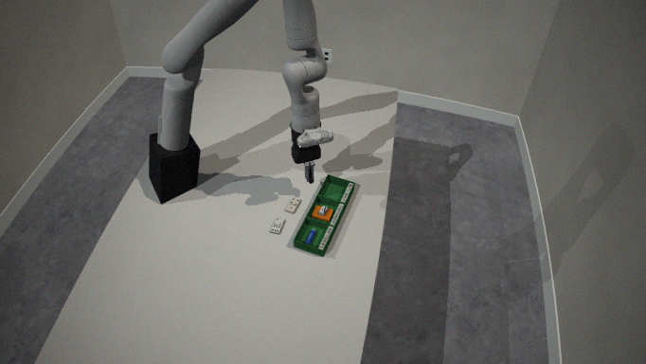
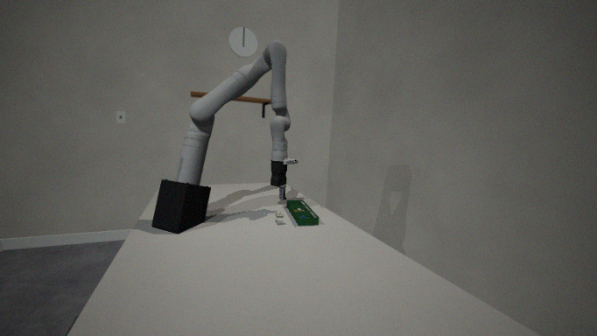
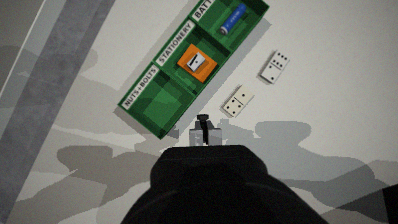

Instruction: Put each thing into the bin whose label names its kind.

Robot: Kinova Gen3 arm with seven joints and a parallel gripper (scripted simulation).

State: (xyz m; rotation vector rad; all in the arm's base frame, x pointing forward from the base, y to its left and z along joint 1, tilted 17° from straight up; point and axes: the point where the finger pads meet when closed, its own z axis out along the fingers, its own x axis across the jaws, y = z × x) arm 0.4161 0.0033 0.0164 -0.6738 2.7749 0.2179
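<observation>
My hand is 8 cm to the left of the grey piece, 5 cm short of it and 5 cm above it. From my hand the other things lie so: black bolt 1 cm to the right, 1 cm below; green three-part bin 8 cm to the right, 6 cm below, 6 cm ahead; orange flat block 8 cm to the right, 6 cm below, 5 cm ahead.
</observation>
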